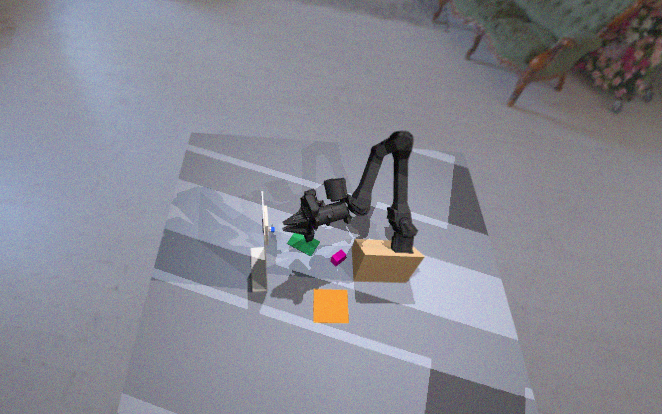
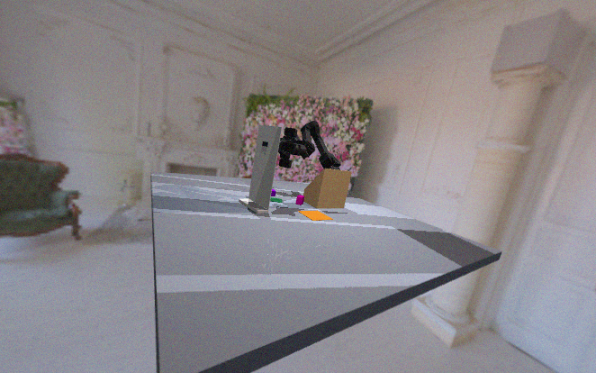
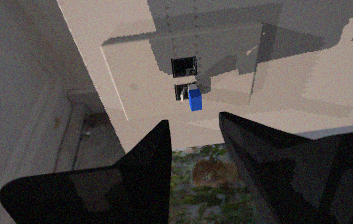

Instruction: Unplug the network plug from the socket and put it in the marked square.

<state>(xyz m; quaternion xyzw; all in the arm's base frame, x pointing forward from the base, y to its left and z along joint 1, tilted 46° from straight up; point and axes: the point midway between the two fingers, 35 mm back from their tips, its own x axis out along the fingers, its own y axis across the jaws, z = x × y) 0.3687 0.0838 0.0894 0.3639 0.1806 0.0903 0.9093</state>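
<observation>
The blue network plug lies 4 cm ahead of my gripper tip and 1 cm to the left of it. The rest, counted from my gripper tip: upright panel: 12 cm below, 6 cm ahead, 1 cm to the left; orange marked square: 28 cm below, 18 cm behind, 14 cm to the left.
</observation>
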